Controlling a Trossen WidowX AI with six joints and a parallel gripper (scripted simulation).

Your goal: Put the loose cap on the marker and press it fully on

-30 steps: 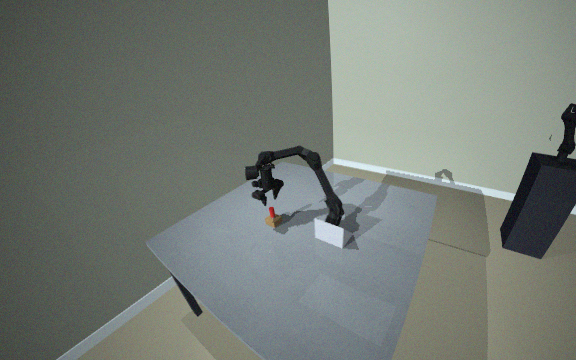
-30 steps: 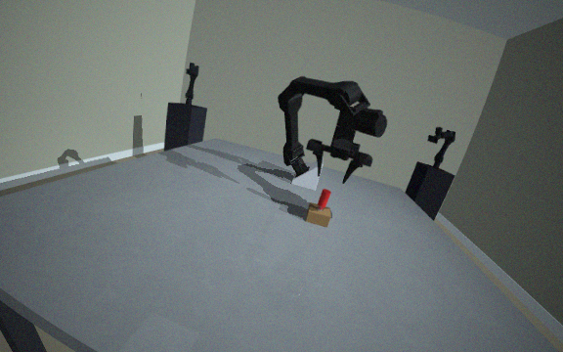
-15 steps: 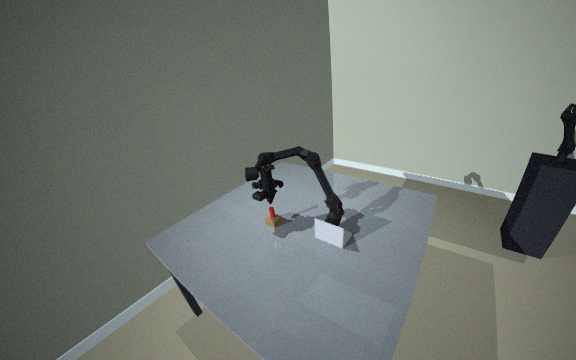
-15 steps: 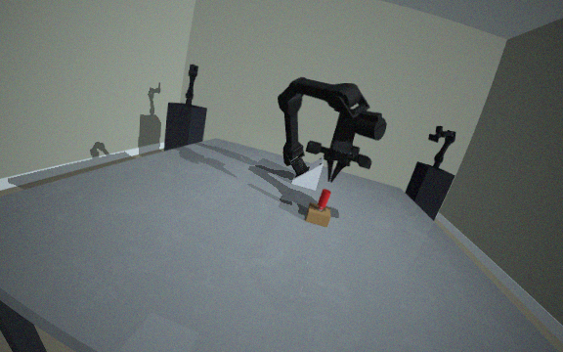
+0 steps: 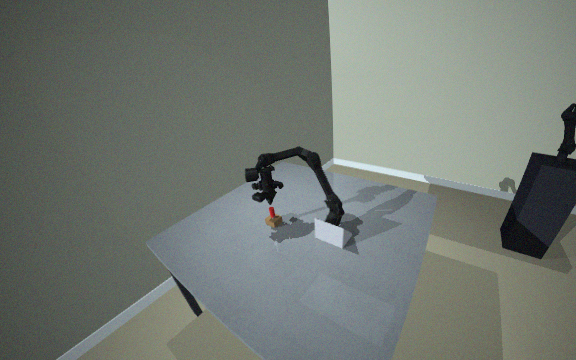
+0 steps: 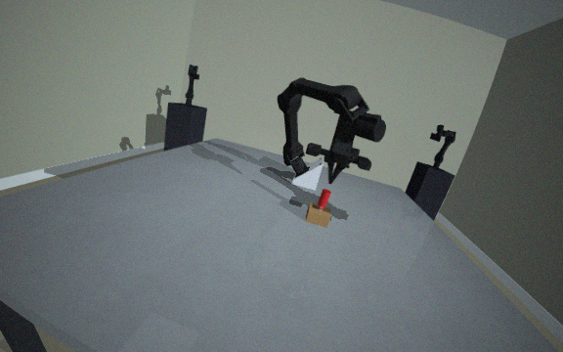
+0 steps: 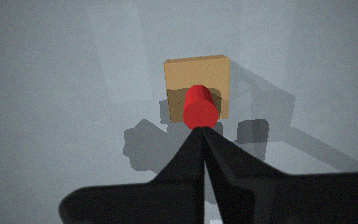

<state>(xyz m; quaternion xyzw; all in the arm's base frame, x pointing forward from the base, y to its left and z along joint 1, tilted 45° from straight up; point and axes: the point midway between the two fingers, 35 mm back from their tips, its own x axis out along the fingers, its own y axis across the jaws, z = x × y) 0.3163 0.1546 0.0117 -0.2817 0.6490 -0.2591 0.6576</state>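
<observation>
My gripper tip is now 50 mm above the red cap. Round my gripper tip: holder block 110 mm below.
</observation>
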